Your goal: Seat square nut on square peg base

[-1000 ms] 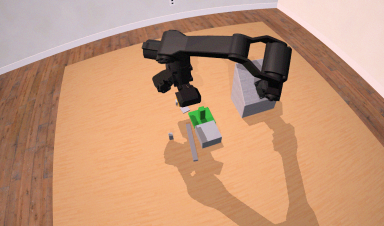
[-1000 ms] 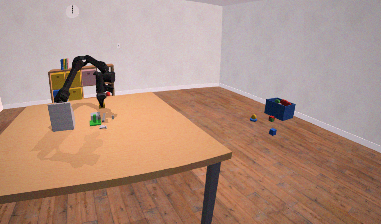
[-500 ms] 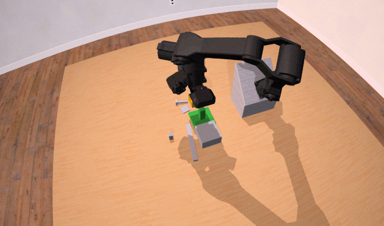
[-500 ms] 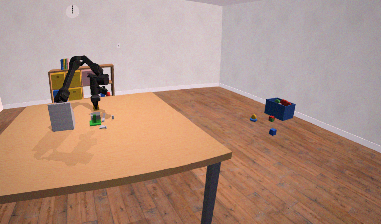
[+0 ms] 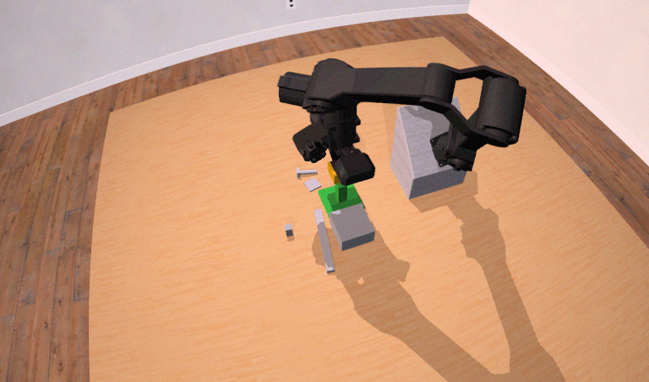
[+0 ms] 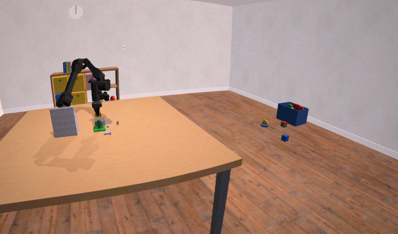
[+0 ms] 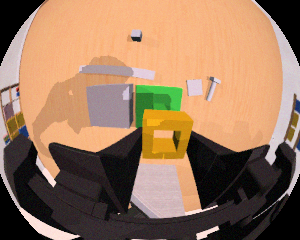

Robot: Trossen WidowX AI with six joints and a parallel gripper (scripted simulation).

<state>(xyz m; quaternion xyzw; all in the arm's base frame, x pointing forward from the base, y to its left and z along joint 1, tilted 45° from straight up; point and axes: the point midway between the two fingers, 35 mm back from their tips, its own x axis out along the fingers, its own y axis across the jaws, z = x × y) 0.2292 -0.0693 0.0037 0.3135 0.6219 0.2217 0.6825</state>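
The grey block is 1 cm ahead of my hand, 8 cm to the left of it and 11 cm below it. Round my hand: bolt: 4 cm ahead, 11 cm to the right, 12 cm below; then flat grey plate: 4 cm ahead, 7 cm to the right, 13 cm below; then long grey bar: 7 cm ahead, 8 cm to the left, 12 cm below.
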